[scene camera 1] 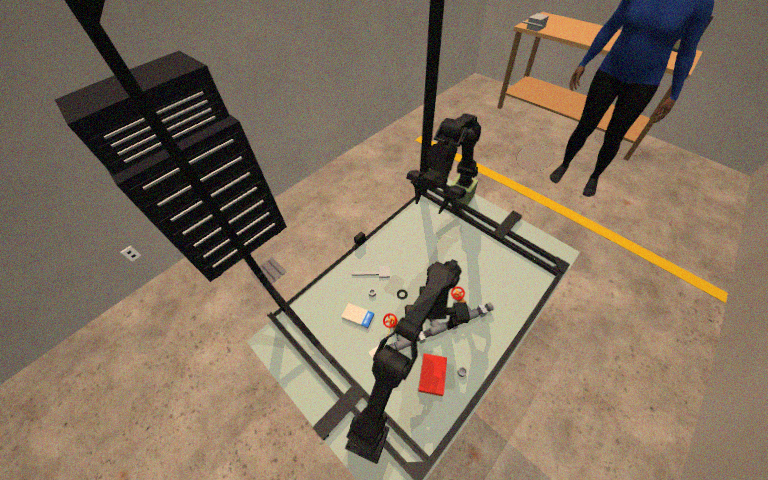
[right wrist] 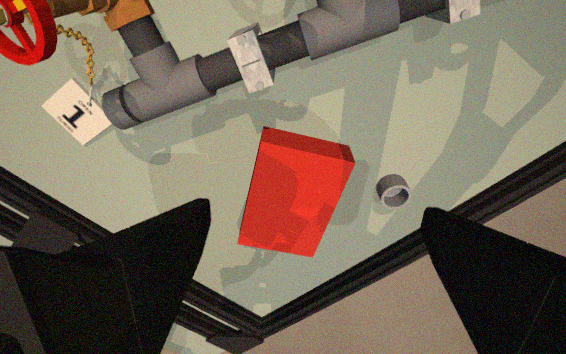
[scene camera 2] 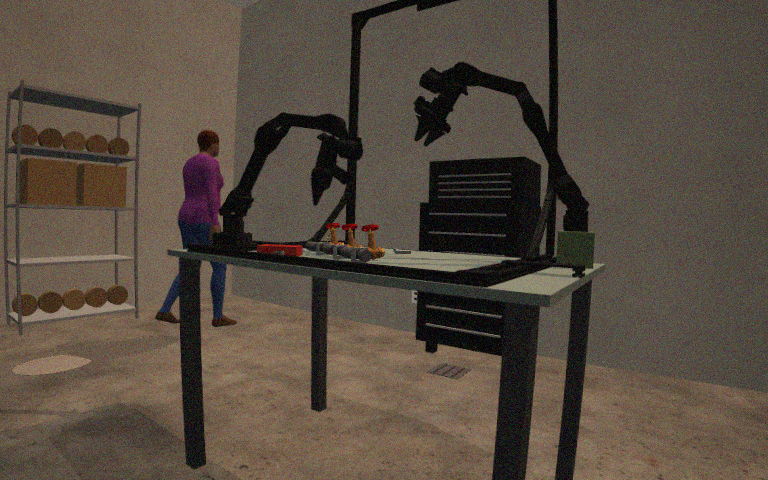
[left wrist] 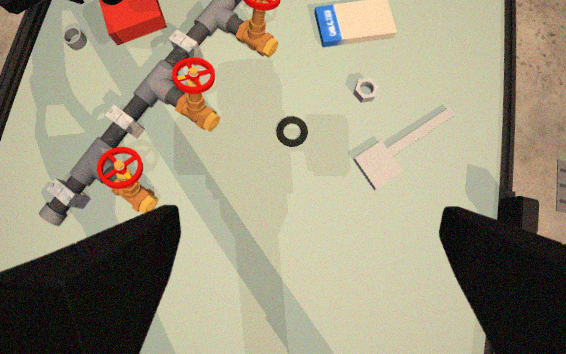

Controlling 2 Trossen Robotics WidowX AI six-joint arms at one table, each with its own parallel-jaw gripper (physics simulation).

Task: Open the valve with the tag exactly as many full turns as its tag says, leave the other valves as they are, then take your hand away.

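Frame: origin at the left arm's base, x right, y ahead, z up, level; millimetres.
Seen in the pictures: left gripper, fingertip midpoint: (scene camera 1: 427,208) (scene camera 2: 420,143) (left wrist: 312,220); right gripper, fingertip midpoint: (scene camera 1: 435,329) (right wrist: 316,214) (scene camera 2: 315,204); left arm's base, link origin: (scene camera 1: 464,182) (scene camera 2: 576,231); right arm's base, link origin: (scene camera 1: 367,437) (scene camera 2: 232,233).
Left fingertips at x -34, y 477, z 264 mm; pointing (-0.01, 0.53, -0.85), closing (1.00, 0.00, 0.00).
Offsets run from my left fingertips to a thing's top centre. "pt": to the spot under its first point.
The tagged valve's red handwheel @(dy +296, dx -37, dz -262 mm) (scene camera 1: 383,320) (left wrist: 262,7) (right wrist: 49,30) is partly cut off in both wrist views. A chain joins it to a white tag @(pt dy +395, dx -45, dz -360 mm) (right wrist: 75,112) reading "OPEN 1 TURNS". The middle red handwheel @(pt dy +185, dx -91, dz -272 mm) (left wrist: 212,75) is hidden by the right arm in scene camera 1. The third red handwheel @(dy +75, dx -190, dz -262 mm) (scene camera 1: 451,293) (left wrist: 140,167) is near the pipe's other end. My left gripper (scene camera 1: 429,204) (scene camera 2: 422,141) (left wrist: 312,220) is open, empty and high above the table, away from the valves. My right gripper (scene camera 2: 316,198) (right wrist: 316,214) is open and empty, above the table by the red box @(dy +353, dx -245, dz -334 mm) (right wrist: 295,200).
A grey pipe (left wrist: 135,110) (right wrist: 217,70) bears the valves. A cable-ties box @(dy +317, dx +97, dz -349 mm) (scene camera 1: 353,314) (left wrist: 367,22), a nut @(dy +207, dx +107, dz -349 mm) (left wrist: 359,96), a black ring @(dy +147, dx +4, dz -362 mm) (left wrist: 281,131) and a flat tool with a handle @(dy +131, dx +167, dz -353 mm) (left wrist: 377,165) lie beside it. A grey collar @(dy +292, dx -325, dz -345 mm) (right wrist: 385,185) lies near the red box.
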